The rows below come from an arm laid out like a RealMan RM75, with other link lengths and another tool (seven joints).
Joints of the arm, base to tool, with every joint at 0 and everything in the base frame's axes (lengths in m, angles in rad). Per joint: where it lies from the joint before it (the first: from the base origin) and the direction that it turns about. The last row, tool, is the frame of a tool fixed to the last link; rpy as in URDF.
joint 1: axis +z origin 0 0 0.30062
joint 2: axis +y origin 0 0 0
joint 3: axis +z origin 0 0 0.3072
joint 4: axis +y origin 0 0 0
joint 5: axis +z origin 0 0 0.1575
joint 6: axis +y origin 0 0 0
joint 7: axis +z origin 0 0 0.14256
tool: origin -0.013 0.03 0.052 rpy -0.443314 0 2.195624
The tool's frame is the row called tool.
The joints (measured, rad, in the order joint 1, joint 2, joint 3, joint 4, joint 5, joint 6, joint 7), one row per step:
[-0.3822 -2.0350 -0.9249 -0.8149 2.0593 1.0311 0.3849]
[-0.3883 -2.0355 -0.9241 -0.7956 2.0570 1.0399 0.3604]
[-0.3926 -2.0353 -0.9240 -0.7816 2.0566 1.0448 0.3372]
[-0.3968 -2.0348 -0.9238 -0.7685 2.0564 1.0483 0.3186]
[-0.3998 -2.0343 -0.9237 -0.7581 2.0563 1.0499 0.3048]
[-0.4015 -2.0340 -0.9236 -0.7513 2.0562 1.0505 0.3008]
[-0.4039 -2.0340 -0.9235 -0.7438 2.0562 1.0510 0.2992]
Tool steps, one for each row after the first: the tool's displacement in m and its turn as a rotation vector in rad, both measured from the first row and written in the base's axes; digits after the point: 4 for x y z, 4 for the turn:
[-0.0019 0.0011 0.0007 0.0001 -0.0133 0.0015]
[-0.0032 0.0019 0.0013 -0.0019 -0.0266 0.0017]
[-0.0046 0.0027 0.0017 -0.0040 -0.0355 0.0024]
[-0.0060 0.0034 0.0018 -0.0064 -0.0413 0.0039]
[-0.0071 0.0038 0.0018 -0.0072 -0.0403 0.0062]
[-0.0082 0.0043 0.0016 -0.0078 -0.0366 0.0086]

